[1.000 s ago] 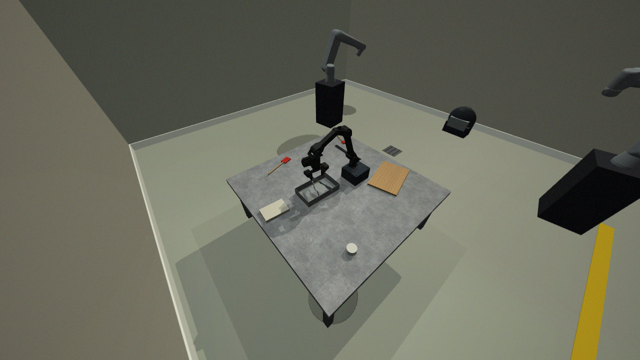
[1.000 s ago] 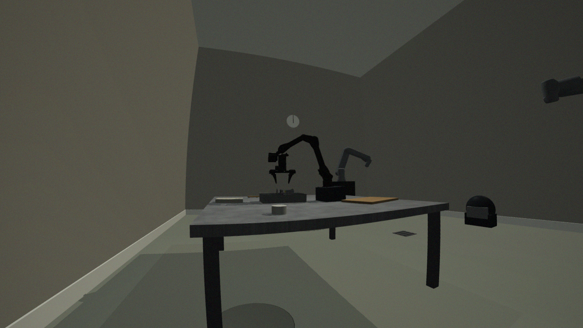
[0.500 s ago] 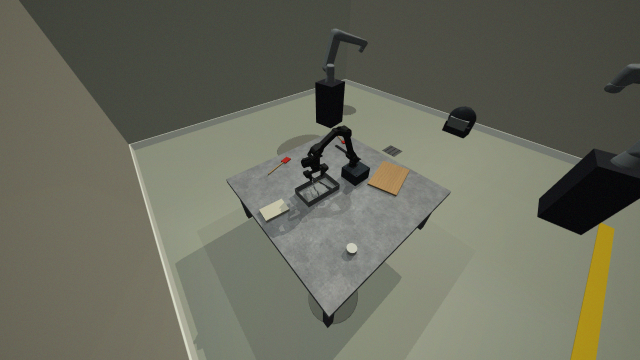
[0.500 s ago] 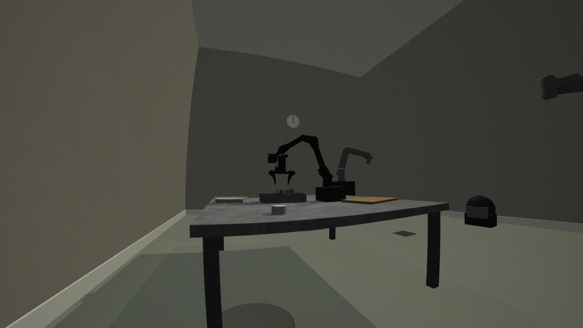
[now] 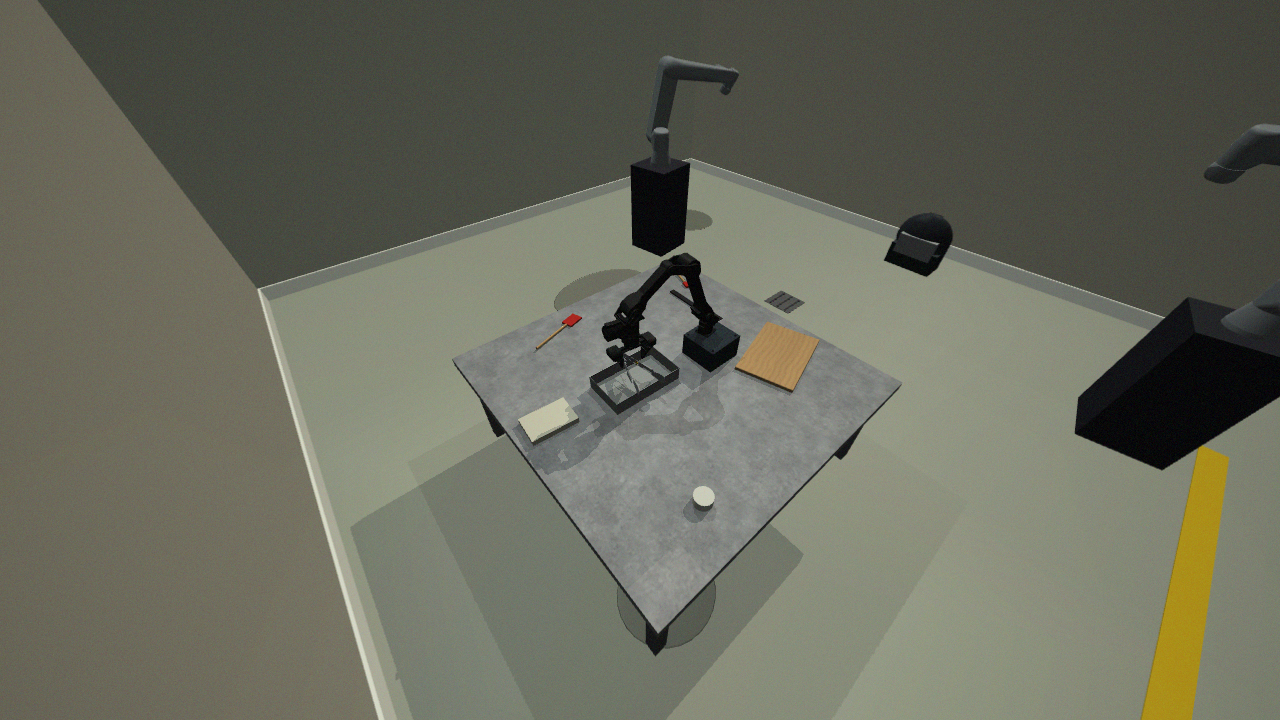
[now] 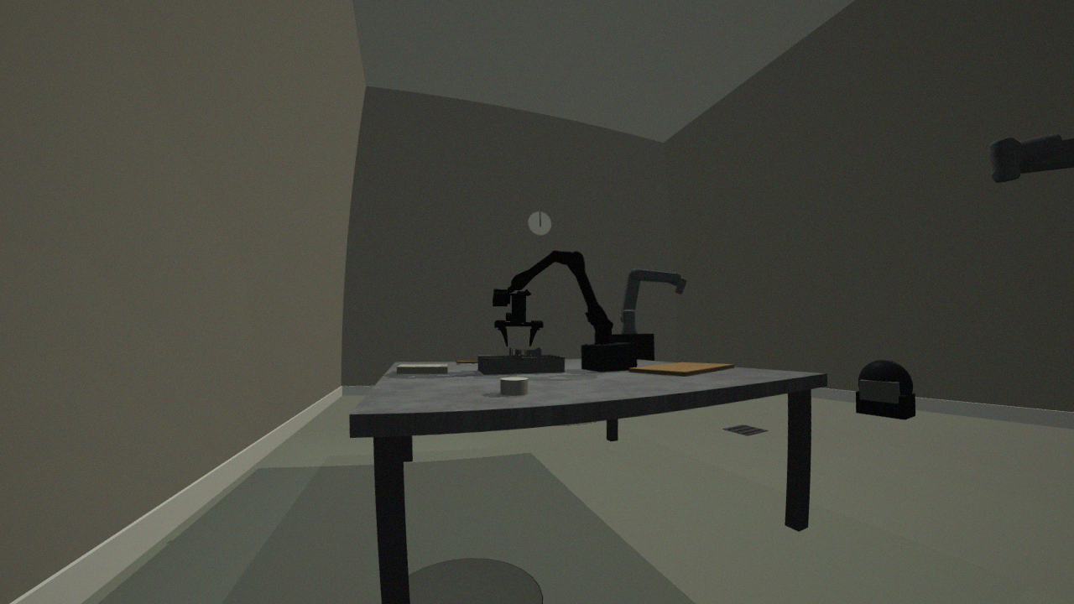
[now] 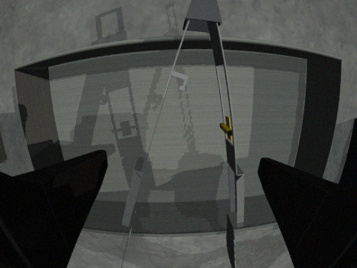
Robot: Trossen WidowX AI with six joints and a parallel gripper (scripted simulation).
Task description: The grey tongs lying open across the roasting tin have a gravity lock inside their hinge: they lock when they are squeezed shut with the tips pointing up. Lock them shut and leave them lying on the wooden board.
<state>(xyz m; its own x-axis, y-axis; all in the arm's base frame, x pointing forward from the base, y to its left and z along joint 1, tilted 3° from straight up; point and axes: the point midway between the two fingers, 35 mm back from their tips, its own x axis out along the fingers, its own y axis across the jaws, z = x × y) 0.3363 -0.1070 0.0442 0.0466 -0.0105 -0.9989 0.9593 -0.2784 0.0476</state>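
The yellow piece is 30 mm behind my gripper tip and 30 mm below it. Round my gripper tip: roasting tin: 20 mm to the left, 70 mm below; red spatula: 40 mm behind, 460 mm to the right, 90 mm below; cream slab: 350 mm ahead, 90 mm to the right, 80 mm below.
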